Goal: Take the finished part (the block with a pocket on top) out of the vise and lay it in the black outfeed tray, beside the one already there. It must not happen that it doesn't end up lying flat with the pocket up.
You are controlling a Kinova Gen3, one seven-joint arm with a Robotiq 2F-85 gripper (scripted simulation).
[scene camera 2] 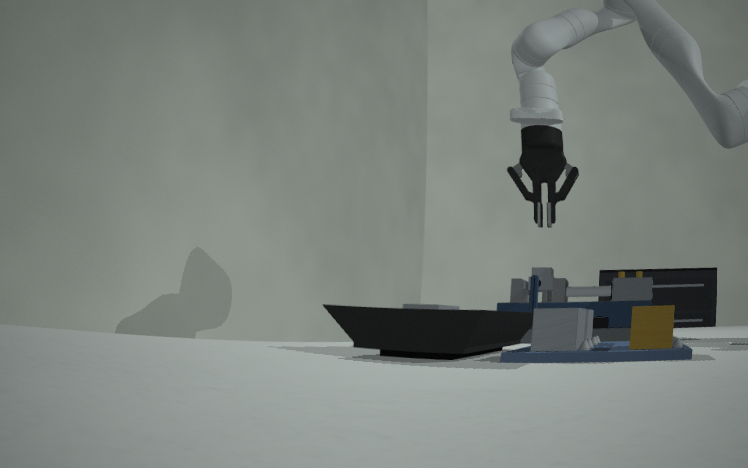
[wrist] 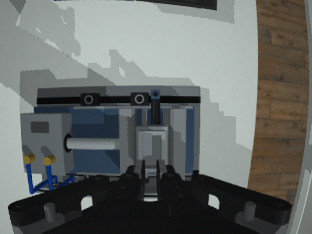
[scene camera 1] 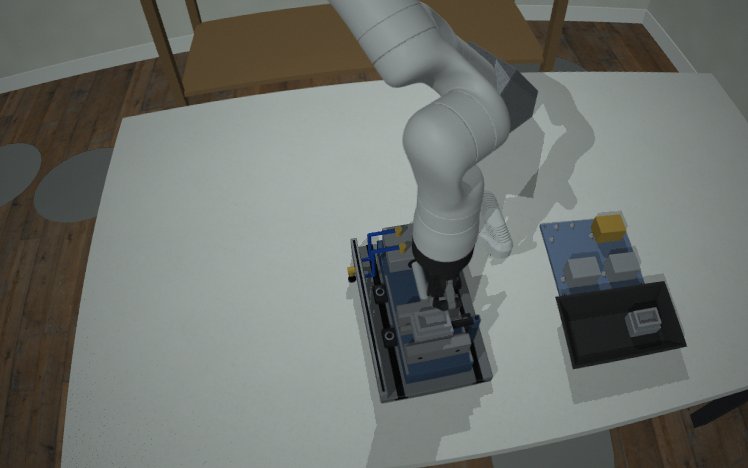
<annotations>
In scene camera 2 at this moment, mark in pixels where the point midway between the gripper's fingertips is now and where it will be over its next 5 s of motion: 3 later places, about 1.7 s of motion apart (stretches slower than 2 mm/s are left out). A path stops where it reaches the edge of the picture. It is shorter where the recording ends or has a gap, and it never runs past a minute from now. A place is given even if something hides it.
My gripper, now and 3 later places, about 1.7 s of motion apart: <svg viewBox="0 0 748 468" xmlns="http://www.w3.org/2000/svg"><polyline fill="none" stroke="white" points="544,226 541,244 543,265 543,275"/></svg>
</annotations>
